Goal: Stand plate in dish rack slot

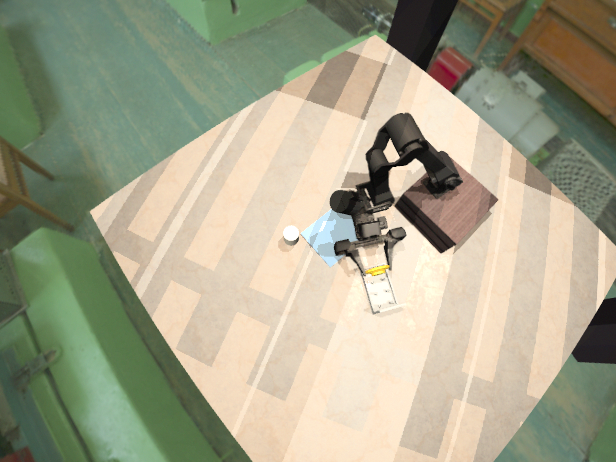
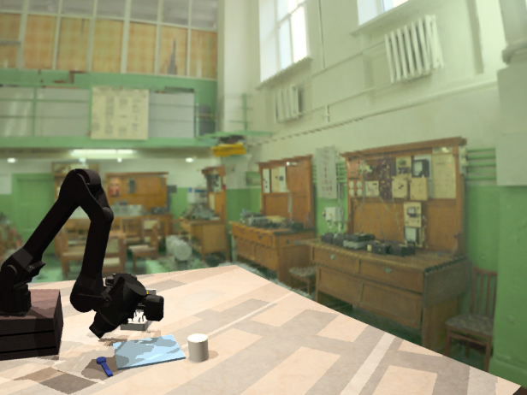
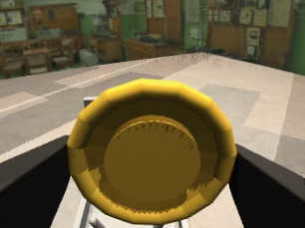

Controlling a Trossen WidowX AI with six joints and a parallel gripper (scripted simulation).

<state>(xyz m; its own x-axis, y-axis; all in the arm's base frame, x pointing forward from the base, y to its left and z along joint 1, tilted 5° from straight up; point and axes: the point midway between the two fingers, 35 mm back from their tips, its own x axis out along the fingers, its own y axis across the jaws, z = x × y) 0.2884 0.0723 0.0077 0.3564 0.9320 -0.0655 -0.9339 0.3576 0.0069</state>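
Right now my gripper tip is 3 cm to the right of the grey dish rack and 7 cm above it. From my gripper tip the other things lie so: yellow plate (1 cm to the right); light blue flat board (1 cm ahead, 16 cm to the right, 9 cm below); blue spoon-like piece (9 cm behind, 22 cm to the right, 9 cm below).
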